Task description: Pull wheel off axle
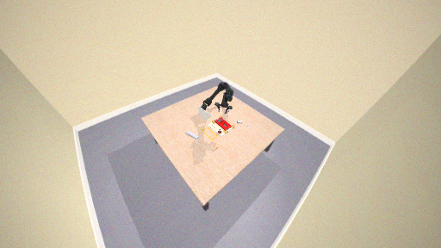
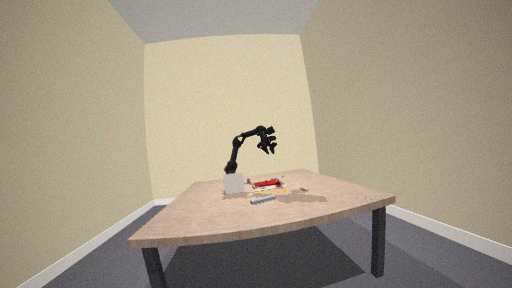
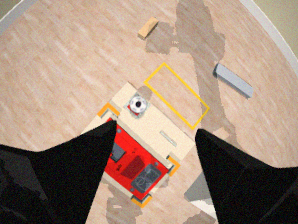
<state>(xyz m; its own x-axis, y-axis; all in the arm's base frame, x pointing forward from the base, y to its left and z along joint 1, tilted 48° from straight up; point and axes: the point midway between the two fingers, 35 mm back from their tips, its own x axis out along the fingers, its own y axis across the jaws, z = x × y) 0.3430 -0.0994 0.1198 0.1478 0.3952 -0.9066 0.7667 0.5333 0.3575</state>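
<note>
Now: gripper tip 4 cm past the pale base plate, 6 cm to the right of it and 25 cm above it. From my gripper tip the other things lie so: small tan piece 17 cm ahead, 21 cm to the right, 25 cm below.
</note>
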